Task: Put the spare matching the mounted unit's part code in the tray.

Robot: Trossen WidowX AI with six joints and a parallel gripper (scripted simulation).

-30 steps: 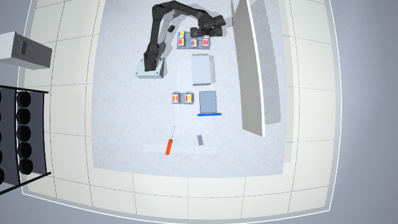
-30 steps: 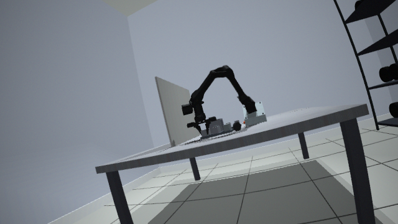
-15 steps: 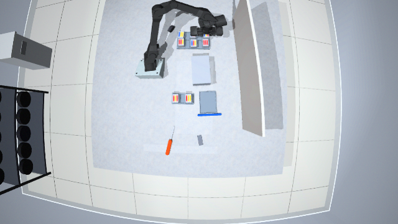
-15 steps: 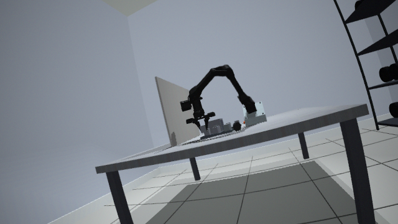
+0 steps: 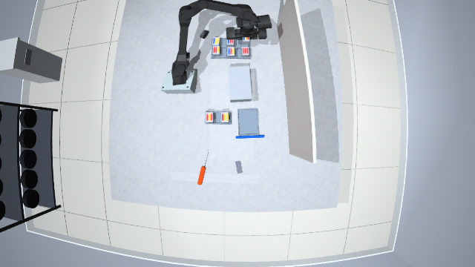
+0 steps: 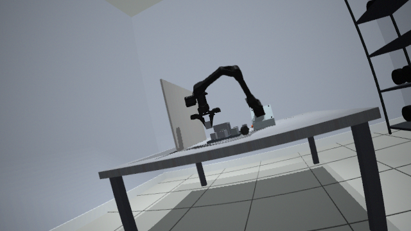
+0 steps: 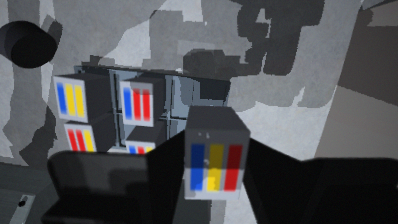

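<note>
Right now my gripper tip is 30 mm past the grey tray, 410 mm to the left of it and 90 mm above it. From my gripper tip the other things lie so: black tape roll: 210 mm behind, 80 mm to the left, 70 mm below; then pale box: 50 mm behind, 220 mm to the right, 40 mm below; then tall grey panel: 180 mm ahead, 240 mm to the right, 130 mm above.
</note>
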